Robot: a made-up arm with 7 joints.
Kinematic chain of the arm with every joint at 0, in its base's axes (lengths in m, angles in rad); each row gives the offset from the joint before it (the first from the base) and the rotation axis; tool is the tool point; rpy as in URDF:
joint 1: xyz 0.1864 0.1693 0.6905 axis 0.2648 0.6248 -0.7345
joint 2: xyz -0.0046 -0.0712 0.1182 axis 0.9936 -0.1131 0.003
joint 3: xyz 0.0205 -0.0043 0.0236 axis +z
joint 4: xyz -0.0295 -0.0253 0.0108 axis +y
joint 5: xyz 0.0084 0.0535 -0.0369 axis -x
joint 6: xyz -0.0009 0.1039 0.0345 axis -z
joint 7: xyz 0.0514 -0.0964 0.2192 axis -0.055 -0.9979 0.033
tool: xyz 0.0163 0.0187 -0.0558 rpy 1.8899 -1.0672 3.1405
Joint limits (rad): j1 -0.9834..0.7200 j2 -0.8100..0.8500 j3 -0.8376..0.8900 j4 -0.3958..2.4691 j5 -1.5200..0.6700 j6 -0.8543..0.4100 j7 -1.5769..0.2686
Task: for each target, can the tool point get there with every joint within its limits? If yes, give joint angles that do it. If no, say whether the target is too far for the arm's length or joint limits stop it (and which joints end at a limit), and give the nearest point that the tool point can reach.
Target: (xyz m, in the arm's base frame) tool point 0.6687 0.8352 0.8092
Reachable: no: too far | nearest point 0.3403 0.3515 0.8219 | short by 0.585 m
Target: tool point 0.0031 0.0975 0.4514
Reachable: no: joint limits stop it (at a limit: joint 1, joint 4, joint 5, joint 6, joint 7) | nearest point 0.0558 0.1073 0.5740 | short by 0.134 m
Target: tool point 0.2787 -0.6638 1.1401
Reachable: no: too far | nearest point 0.2447 -0.1592 0.9233 | short by 0.550 m
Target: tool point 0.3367 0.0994 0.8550
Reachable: yes | joints -0.4121 0.3966 -0.5006 1.6231 -0.1817 0.0614 -1.1084
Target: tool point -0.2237 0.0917 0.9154
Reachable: no: joint limits stop it (at a limit: joint 1, joint 4, joint 5, joint 6, joint 7) | nearest point -0.1091 0.1024 0.8877 | short by 0.118 m
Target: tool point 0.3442 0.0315 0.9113
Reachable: yes | joints -0.1663 0.6448 0.3863 0.4831 -0.8776 -0.4427 0.0914
